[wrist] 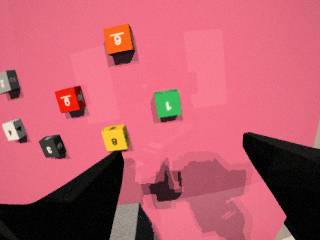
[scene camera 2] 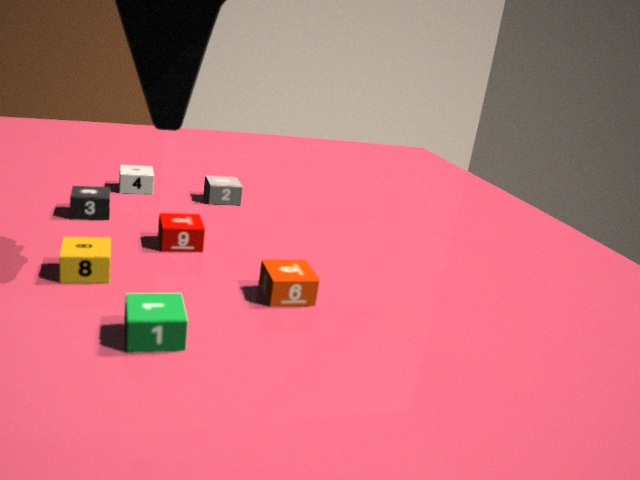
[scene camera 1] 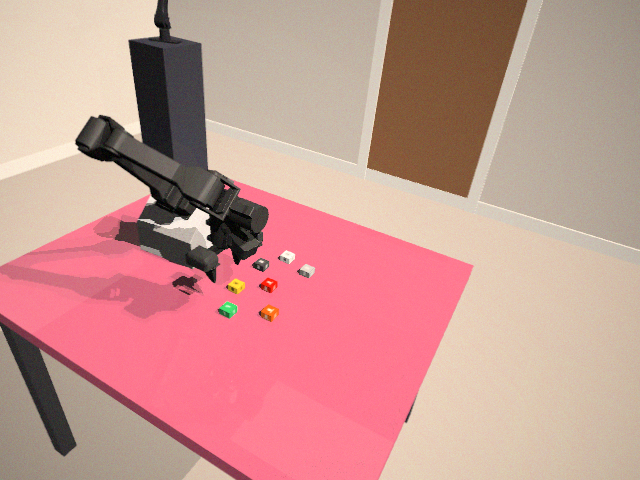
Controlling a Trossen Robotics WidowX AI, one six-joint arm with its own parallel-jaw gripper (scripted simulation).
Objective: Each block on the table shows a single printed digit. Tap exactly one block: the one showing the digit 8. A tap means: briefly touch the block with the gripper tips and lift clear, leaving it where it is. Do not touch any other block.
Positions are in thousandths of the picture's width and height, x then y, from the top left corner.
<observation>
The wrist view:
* my gripper: 577, 619
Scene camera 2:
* my gripper: 252, 232
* green block: 241, 672
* white block: 218, 374
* red block: 277, 484
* orange block: 445, 591
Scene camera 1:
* my gripper: 352, 570
</observation>
